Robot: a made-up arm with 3 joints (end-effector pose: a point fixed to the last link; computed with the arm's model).
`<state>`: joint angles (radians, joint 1 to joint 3).
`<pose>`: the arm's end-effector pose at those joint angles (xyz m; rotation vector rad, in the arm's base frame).
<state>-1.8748 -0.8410 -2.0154</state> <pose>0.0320 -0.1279 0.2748 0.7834 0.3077 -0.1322</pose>
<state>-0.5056 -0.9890 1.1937</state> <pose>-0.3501 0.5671 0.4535 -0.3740 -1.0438 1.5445</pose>
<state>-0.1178 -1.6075 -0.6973</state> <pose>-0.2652 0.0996 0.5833 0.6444 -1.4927 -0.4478</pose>
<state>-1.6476 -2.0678 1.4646</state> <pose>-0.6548 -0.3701 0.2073 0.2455 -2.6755 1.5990</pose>
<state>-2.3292 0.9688 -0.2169</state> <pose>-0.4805 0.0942 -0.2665 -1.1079 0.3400 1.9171</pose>
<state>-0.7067 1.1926 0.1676</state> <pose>-0.0390 0.5150 -0.3530 -0.3269 1.1831 0.7656</pose>
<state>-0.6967 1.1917 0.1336</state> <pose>-0.0254 0.5074 -0.3551 -0.3398 1.1749 0.7275</pose>
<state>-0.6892 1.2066 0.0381</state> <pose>-0.0044 0.4792 -0.3655 -0.3936 1.1661 0.6354</pose>
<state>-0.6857 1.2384 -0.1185</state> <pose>0.0208 0.4281 -0.3786 -0.4905 1.1534 0.4921</pose>
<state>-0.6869 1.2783 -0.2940</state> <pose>0.0421 0.3677 -0.3845 -0.6055 1.1341 0.3376</pose>
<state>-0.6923 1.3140 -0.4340</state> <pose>0.0540 0.3186 -0.3824 -0.7032 1.1138 0.2199</pose>
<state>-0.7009 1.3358 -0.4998</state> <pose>0.0553 0.2948 -0.3805 -0.7557 1.1038 0.1702</pose>
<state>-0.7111 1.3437 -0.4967</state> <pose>0.0489 0.2937 -0.3832 -0.7643 1.1079 0.1811</pose>
